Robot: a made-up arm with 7 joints.
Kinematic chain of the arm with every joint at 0, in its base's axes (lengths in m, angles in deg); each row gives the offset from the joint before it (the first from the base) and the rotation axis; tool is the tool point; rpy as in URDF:
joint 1: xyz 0 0 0.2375 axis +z
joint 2: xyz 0 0 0 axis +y
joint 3: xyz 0 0 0.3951 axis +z
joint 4: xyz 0.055 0 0 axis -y
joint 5: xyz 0.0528 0 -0.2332 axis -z
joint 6: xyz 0 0 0 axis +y
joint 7: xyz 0.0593 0 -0.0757 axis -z
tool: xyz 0 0 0 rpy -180 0 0
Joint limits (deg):
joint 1: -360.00..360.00
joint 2: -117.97..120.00
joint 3: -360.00..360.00
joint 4: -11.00..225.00
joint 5: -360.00..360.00
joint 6: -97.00..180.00
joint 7: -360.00..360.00
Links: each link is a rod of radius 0.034 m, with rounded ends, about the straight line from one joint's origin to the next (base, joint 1, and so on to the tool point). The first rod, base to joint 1, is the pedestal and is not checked.
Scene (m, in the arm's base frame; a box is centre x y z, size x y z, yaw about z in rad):
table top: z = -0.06
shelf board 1: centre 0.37 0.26 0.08 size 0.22 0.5 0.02 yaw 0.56
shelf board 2: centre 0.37 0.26 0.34 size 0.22 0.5 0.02 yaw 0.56
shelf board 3: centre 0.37 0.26 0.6 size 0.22 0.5 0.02 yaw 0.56
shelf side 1: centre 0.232 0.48 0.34 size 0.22 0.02 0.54 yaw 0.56
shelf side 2: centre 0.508 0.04 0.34 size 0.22 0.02 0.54 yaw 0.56
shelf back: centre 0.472 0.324 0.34 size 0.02 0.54 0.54 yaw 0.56
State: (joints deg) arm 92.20 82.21 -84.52 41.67 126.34 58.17 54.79
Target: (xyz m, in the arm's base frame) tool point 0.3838 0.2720 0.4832
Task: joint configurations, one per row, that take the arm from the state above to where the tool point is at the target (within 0.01 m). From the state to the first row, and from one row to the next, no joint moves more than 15 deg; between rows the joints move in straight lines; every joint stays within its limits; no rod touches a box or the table.
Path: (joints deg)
1: 95.73 81.67 -84.10 30.28 125.54 56.34 54.79
2: 99.26 81.14 -83.67 18.89 124.74 54.51 54.79
3: 101.41 78.68 -97.42 22.42 126.06 51.59 54.79
4: 103.55 76.21 -111.16 25.96 127.37 48.68 54.79
5: 105.70 73.75 -124.91 29.49 128.69 45.76 54.79
6: 107.85 71.29 -138.65 33.03 130.00 42.84 54.79
7: 101.38 68.31 -128.04 45.88 130.08 48.18 54.79
8: 94.91 65.32 -117.43 58.74 130.15 53.52 54.79
9: 88.44 62.34 -106.82 71.60 130.23 58.86 54.79

